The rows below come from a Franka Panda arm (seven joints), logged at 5 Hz.
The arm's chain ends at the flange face. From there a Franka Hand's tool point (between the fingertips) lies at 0.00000 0.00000 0.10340 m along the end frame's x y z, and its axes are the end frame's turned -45 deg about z.
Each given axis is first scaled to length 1.
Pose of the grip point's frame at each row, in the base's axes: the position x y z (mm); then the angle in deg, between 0 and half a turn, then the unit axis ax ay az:
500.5, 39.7, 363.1, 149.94, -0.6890, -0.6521, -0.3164
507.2, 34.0, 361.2, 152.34, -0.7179, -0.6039, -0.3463
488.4, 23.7, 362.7, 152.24, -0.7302, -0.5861, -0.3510
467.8, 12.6, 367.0, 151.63, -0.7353, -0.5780, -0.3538
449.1, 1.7, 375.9, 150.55, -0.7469, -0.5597, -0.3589
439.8, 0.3, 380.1, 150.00, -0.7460, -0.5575, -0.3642
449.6, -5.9, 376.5, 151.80, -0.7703, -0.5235, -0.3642
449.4, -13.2, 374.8, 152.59, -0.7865, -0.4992, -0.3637
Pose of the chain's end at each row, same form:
492.2, -35.8, 433.3, 138.23, -0.9159, -0.3502, -0.1959
487.7, -41.2, 429.4, 139.08, -0.9269, -0.2935, -0.2339
466.7, -51.6, 430.2, 138.78, -0.9324, -0.2718, -0.2383
445.6, -63.3, 433.6, 138.09, -0.9349, -0.2623, -0.2389
425.7, -75.1, 441.0, 136.86, -0.9404, -0.2405, -0.2403
416.2, -77.4, 444.1, 136.11, -0.9399, -0.2391, -0.2436
420.6, -80.6, 441.8, 137.77, -0.9482, -0.1964, -0.2499
417.3, -86.1, 440.8, 138.52, -0.9533, -0.1664, -0.2521

